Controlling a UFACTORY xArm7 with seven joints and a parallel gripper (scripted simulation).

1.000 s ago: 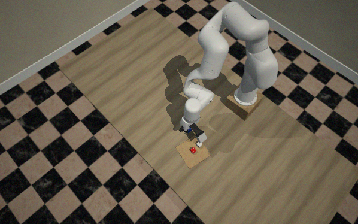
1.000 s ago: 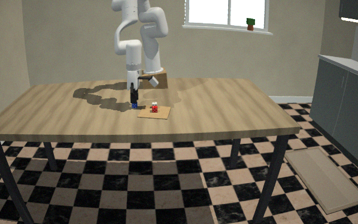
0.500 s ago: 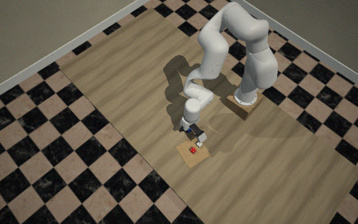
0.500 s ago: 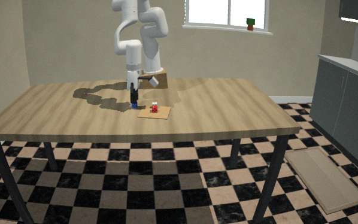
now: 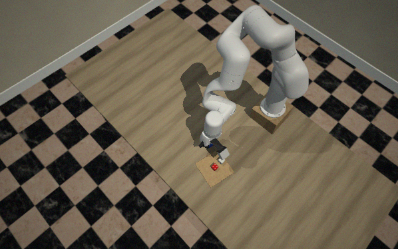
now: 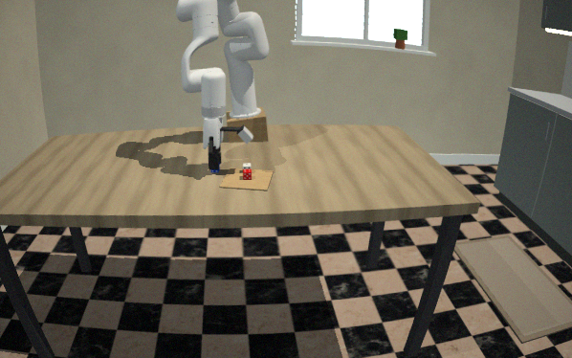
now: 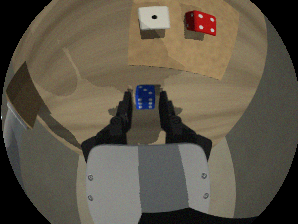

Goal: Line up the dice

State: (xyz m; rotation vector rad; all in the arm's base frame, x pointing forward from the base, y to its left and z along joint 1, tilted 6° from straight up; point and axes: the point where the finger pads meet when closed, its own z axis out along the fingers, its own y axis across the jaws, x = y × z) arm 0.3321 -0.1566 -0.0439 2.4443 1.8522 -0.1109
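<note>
My hand is 2 cm above the blue die. Round my hand: red die (9 cm to the left, 8 cm ahead, 2 cm below); white die (10 cm to the left, 3 cm ahead, 2 cm below); tan mat (9 cm to the left, 8 cm ahead, 3 cm below).
</note>
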